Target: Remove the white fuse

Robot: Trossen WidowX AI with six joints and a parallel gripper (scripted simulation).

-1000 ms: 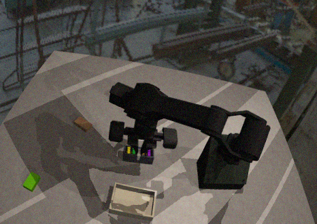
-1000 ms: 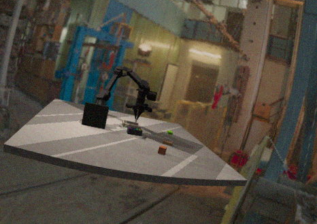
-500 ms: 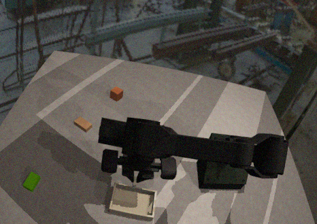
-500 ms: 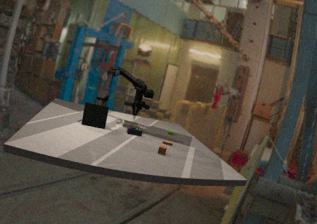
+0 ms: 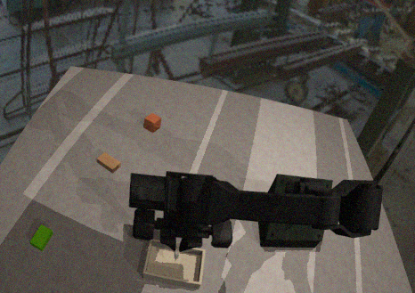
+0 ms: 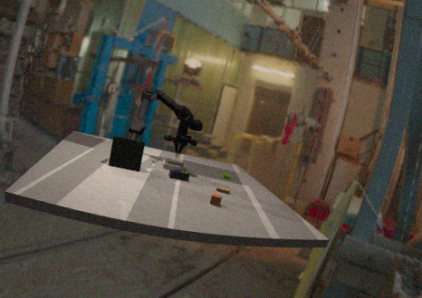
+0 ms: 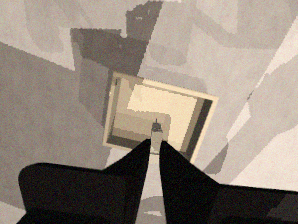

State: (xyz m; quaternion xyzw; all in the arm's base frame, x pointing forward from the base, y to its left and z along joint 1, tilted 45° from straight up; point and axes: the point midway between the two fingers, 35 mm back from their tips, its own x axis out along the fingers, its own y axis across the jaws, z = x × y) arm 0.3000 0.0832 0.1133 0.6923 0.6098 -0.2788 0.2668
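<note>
Right now my gripper tip is 1 cm above the white fuse. Round my gripper tip: orange cube (5 cm ahead, 51 cm to the right, 7 cm below); then beige tray (8 cm below).
</note>
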